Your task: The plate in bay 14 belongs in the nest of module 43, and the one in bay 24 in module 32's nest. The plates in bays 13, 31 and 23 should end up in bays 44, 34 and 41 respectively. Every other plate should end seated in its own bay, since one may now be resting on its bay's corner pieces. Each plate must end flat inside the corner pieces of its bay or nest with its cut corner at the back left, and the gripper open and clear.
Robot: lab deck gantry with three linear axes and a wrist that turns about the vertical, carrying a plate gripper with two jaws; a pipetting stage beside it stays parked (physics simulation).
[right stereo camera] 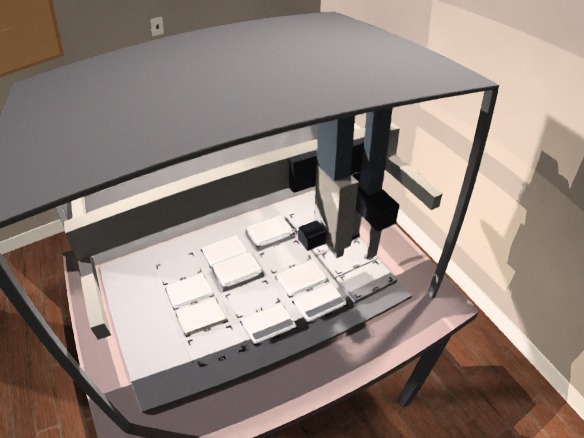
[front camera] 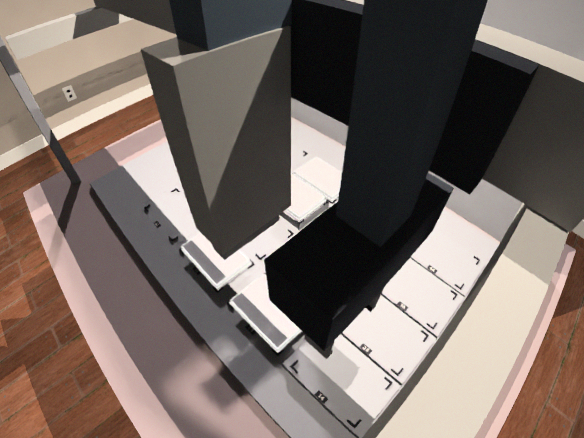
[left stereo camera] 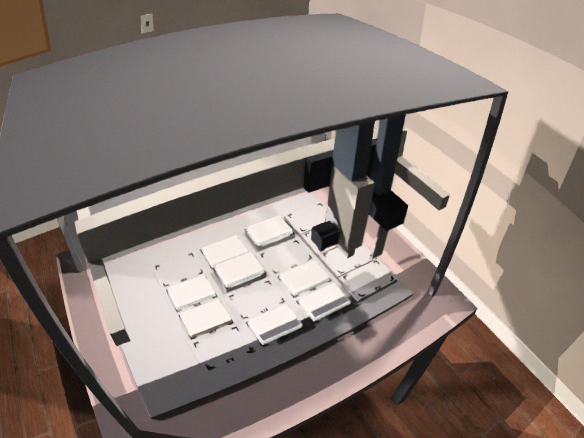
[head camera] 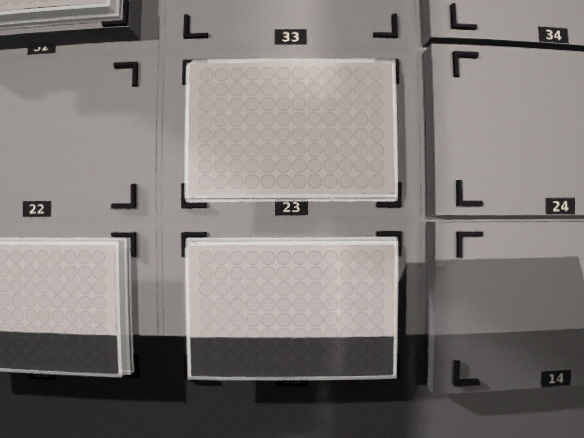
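Where they show: gripper, fingertip midpoint: (right stereo camera: 362, 247) (left stereo camera: 367, 246); robot's base at its link origin: (right stereo camera: 200, 365) (front camera: 145, 208) (left stereo camera: 208, 368).
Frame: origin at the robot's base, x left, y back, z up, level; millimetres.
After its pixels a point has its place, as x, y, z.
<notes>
My gripper (front camera: 349, 330) {52, -522, 160} (right stereo camera: 364, 248) {52, -522, 160} hangs empty above the right column near bay 24 (head camera: 510, 130) {149, -524, 14}, jaws apart; the stage hides its rear jaw in the left stereo view. A plate (head camera: 291, 130) {148, -392, 14} (left stereo camera: 305, 277) {145, -391, 14} lies in bay 23, another (front camera: 267, 312) {35, -394, 14} (head camera: 291, 305) {47, -392, 14} (left stereo camera: 325, 301) {38, -391, 14} in bay 13. Plates also lie in module 43's nest (left stereo camera: 270, 231) {351, -388, 33}, module 32's nest (front camera: 306, 197) {267, -262, 33} (left stereo camera: 239, 270) {247, -224, 33}, and bays 31 (left stereo camera: 191, 291) {253, -65, 14}, 21 (left stereo camera: 205, 317) {147, -64, 14}, 42 (left stereo camera: 225, 251) {355, -227, 15} and 12 (front camera: 220, 264) {36, -258, 14} (head camera: 55, 295) {51, -249, 14}. Bays 14, 24, 34, 44 and 41 hold no plate. Exact seating and cut corners are unclear.
The parked pipetting stage (front camera: 240, 125) (left stereo camera: 350, 210) (right stereo camera: 336, 210) stands just left of the gripper, its low end over the deck. A canopy (left stereo camera: 250, 100) {12, -151, 691} on posts covers the deck. Pale side rails (left stereo camera: 110, 310) {-37, 164, 400} (right stereo camera: 95, 305) {-39, 159, 400} run at the left. Shadow crosses the front row.
</notes>
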